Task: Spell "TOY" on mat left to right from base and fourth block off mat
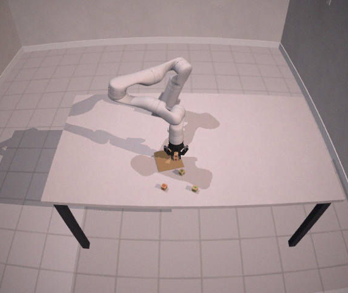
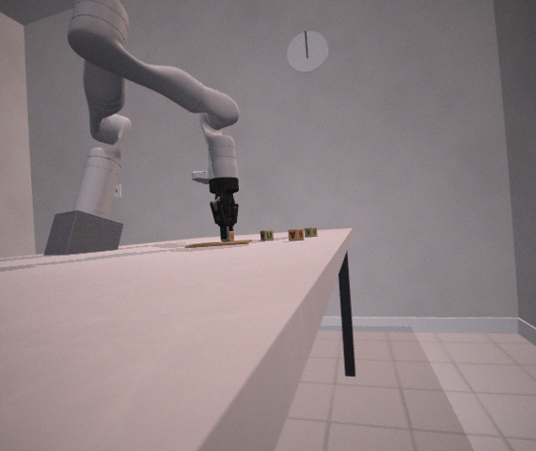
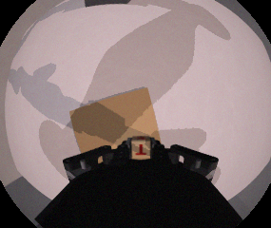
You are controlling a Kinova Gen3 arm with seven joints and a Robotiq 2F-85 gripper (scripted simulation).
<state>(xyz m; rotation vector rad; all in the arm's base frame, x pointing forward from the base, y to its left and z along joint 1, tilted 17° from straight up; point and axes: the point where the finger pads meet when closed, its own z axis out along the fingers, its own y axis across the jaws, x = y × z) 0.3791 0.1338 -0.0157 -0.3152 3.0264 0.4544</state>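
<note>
Now: hand 40 mm to the left of the mat, 20 mm above it and 10 mm short of it.
</note>
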